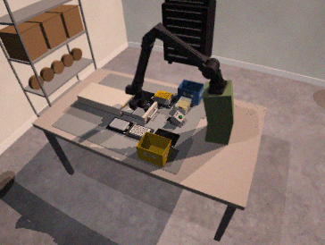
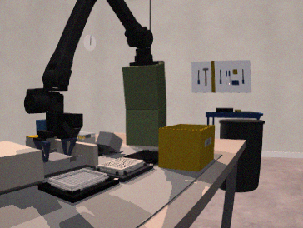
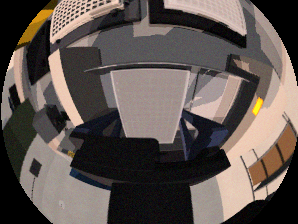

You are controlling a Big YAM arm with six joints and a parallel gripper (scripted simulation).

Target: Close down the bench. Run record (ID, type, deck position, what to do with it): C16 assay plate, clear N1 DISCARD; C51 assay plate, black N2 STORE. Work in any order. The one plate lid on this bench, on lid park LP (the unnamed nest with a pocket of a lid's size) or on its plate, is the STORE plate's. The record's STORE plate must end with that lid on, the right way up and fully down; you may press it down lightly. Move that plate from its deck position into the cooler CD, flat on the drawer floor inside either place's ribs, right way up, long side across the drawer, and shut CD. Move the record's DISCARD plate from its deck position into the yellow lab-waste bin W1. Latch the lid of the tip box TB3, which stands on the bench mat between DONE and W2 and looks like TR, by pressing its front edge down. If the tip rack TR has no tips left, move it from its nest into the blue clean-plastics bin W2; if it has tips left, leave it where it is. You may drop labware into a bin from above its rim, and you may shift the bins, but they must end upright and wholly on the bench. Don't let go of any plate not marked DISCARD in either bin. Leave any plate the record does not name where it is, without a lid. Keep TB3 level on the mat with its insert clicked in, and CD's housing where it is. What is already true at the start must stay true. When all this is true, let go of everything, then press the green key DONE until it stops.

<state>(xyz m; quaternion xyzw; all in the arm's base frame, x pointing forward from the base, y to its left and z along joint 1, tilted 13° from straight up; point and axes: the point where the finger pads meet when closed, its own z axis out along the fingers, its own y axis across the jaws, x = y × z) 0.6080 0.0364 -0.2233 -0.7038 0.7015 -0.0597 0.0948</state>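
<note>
Now: hand right at the clear plate lid. Also, from my hand: cooler CD (180 mm ahead, 10 mm above); then black plate (right at my hand); then cooler drawer (30 mm ahead).
</note>
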